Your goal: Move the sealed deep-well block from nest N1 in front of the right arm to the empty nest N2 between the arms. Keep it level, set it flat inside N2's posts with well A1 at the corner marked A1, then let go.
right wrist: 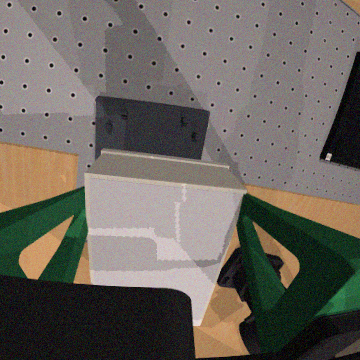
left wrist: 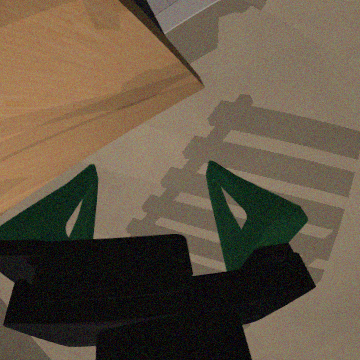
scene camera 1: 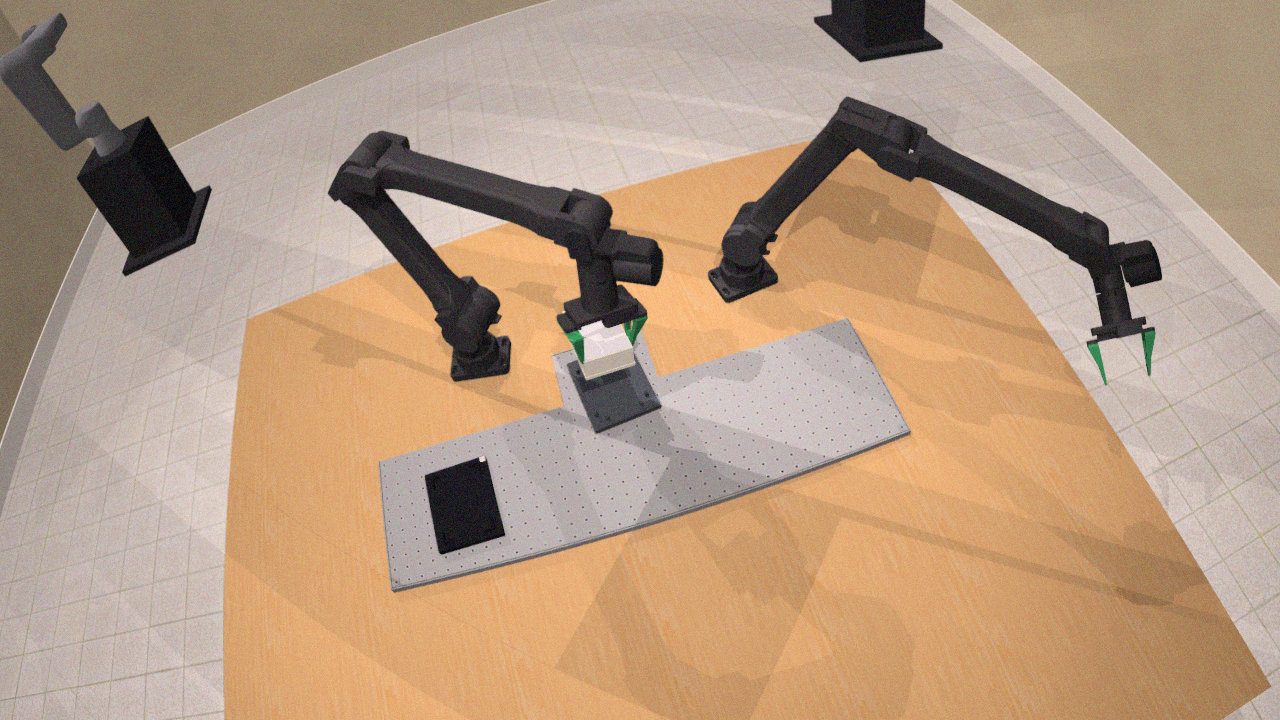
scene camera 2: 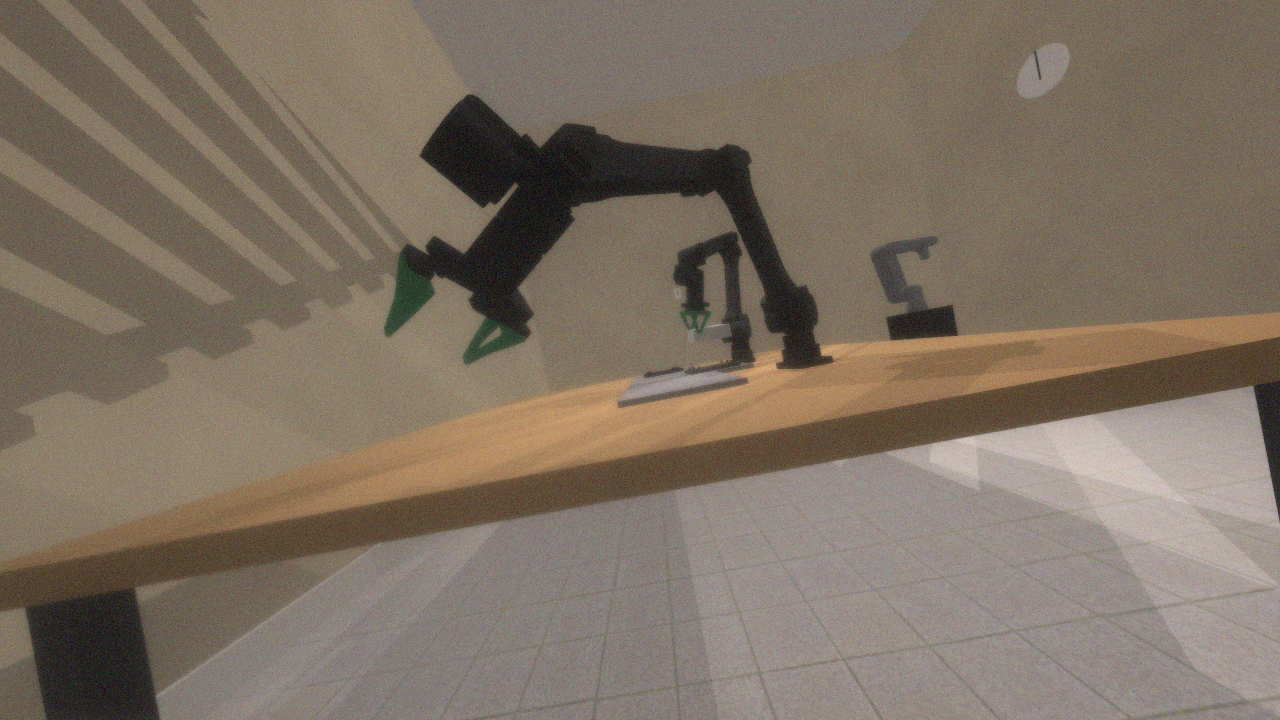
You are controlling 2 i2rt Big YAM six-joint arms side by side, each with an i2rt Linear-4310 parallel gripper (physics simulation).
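Pixels of known places: left gripper, fingertip midpoint: (left wrist: 153, 168) (scene camera 1: 1127, 380) (scene camera 2: 428, 348); right gripper, fingertip midpoint: (right wrist: 165, 197) (scene camera 1: 606, 353) (scene camera 2: 694, 332); left arm's base, link origin: (scene camera 1: 743, 279) (scene camera 2: 803, 365); right arm's base, link origin: (scene camera 1: 481, 361) (scene camera 2: 743, 362).
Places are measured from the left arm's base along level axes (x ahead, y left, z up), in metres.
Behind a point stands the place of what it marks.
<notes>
The sealed white block (scene camera 1: 608, 364) @[x 0.179, y -0.332, z 0.136 m] (scene camera 2: 714, 332) @[x 0.111, y -0.285, z 0.133 m] (right wrist: 155, 215) @[x 0.159, y -0.322, z 0.156 m] is between the green fingers of my right gripper (scene camera 1: 607, 351) @[x 0.164, y -0.328, z 0.145 m] (right wrist: 165, 197) @[x 0.164, y -0.328, z 0.145 m], which is shut on its sides. It hangs roughly level above the rear part of the slate-grey nest N2 (scene camera 1: 626, 407) @[x 0.191, y -0.325, z 0.025 m] (right wrist: 155, 132) @[x 0.180, y -0.333, z 0.025 m] between the arms, with a gap below it. Posts show at N2's uncovered end; its rear end and A1 mark are hidden. The black nest N1 (scene camera 1: 465, 505) @[x 0.249, y -0.649, z 0.025 m] (right wrist: 345, 120) @[x 0.228, y -0.604, z 0.025 m] has a white mark (scene camera 1: 482, 458) @[x 0.170, y -0.592, z 0.025 m] (right wrist: 328, 156) @[x 0.171, y -0.593, z 0.025 m] at one corner. My left gripper (scene camera 1: 1127, 378) @[x 0.663, y 0.428, z 0.145 m] (scene camera 2: 426, 348) @[x 0.663, y 0.428, z 0.145 m] (left wrist: 153, 168) @[x 0.663, y 0.428, z 0.145 m] is open and empty beyond the table's edge.
Both nests are on a perforated grey plate (scene camera 1: 769, 394) @[x 0.279, y -0.094, z 0.013 m] (scene camera 2: 684, 385) @[x 0.310, y 0.024, z 0.013 m] (right wrist: 240, 75) @[x 0.253, y -0.425, z 0.013 m] lying on the wooden table (scene camera 1: 939, 573) @[x 0.720, y -0.011, z 0.000 m] (scene camera 2: 447, 456) @[x 0.748, y 0.246, z 0.000 m]. Further arm pedestals (scene camera 1: 143, 192) stand off the table in scene camera 1.
</notes>
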